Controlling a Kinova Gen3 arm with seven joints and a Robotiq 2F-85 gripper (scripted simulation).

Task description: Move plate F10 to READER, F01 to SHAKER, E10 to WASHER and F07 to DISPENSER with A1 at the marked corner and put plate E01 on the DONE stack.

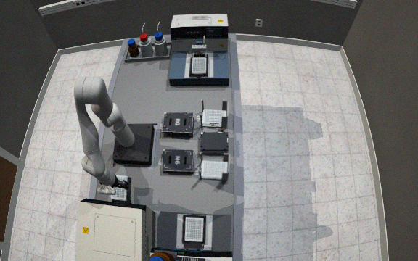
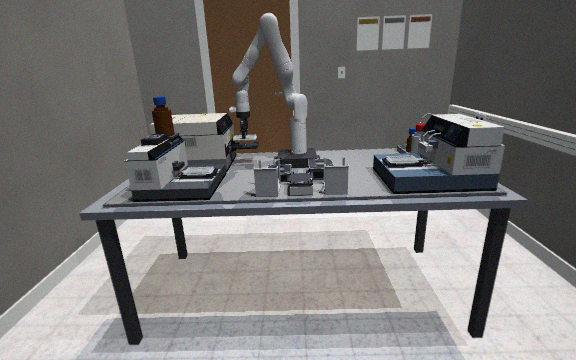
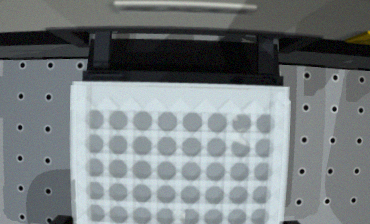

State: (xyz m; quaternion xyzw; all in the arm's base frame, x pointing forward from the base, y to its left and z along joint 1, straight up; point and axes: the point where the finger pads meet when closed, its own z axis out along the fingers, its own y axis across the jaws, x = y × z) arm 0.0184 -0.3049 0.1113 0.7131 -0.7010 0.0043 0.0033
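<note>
Right now the dark pull-out tray is 50 mm below my hand. From my hand the other things lie so: washer nest (780 mm to the left, 370 mm ahead, 70 mm below); then regrip nest (410 mm to the left, 270 mm ahead, 100 mm below).
</note>
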